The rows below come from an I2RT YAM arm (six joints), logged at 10 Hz.
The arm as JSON. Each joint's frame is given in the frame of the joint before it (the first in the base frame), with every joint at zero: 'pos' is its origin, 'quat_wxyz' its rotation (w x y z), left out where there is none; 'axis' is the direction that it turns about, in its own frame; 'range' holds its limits. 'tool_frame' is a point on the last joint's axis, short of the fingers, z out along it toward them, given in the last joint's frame.
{
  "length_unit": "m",
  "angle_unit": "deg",
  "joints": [
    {
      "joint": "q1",
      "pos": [
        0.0,
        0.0,
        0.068
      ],
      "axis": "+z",
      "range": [
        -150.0,
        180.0
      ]
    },
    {
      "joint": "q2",
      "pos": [
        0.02,
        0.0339,
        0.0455
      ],
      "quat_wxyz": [
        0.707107,
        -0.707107,
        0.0,
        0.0
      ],
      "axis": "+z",
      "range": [
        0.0,
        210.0
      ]
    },
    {
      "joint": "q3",
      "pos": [
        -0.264,
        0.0,
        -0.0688
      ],
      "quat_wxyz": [
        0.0,
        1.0,
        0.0,
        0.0
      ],
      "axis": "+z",
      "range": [
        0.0,
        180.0
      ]
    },
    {
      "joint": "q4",
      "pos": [
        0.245,
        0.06,
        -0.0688
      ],
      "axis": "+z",
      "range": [
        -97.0,
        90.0
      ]
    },
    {
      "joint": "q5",
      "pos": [
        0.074,
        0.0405,
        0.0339
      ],
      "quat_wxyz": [
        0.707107,
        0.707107,
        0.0,
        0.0
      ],
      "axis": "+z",
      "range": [
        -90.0,
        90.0
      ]
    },
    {
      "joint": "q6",
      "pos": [
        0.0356,
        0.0,
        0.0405
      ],
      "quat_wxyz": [
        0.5,
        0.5,
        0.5,
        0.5
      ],
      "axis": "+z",
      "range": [
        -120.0,
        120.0
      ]
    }
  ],
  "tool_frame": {
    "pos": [
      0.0,
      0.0,
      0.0
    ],
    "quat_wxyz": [
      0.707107,
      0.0,
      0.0,
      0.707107
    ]
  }
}
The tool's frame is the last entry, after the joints.
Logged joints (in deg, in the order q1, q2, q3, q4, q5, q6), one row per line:
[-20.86, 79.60, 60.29, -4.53, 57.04, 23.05]
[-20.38, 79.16, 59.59, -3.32, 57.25, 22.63]
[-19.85, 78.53, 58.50, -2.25, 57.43, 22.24]
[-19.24, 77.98, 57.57, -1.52, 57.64, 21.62]
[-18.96, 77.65, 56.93, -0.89, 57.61, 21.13]
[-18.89, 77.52, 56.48, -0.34, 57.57, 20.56]
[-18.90, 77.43, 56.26, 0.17, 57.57, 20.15]
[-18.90, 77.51, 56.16, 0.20, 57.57, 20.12]
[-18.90, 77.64, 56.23, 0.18, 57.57, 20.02]
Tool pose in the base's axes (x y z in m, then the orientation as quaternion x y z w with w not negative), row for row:
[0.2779, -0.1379, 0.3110, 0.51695, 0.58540, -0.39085, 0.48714]
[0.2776, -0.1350, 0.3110, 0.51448, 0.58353, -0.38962, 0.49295]
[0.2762, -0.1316, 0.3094, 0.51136, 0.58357, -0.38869, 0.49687]
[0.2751, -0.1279, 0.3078, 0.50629, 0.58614, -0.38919, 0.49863]
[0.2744, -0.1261, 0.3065, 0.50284, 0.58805, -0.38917, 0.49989]
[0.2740, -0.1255, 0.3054, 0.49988, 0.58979, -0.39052, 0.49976]
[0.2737, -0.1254, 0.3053, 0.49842, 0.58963, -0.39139, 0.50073]
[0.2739, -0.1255, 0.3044, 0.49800, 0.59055, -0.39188, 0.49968]
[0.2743, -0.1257, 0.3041, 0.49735, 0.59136, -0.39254, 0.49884]
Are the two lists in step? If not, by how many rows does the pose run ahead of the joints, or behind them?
They are in step.
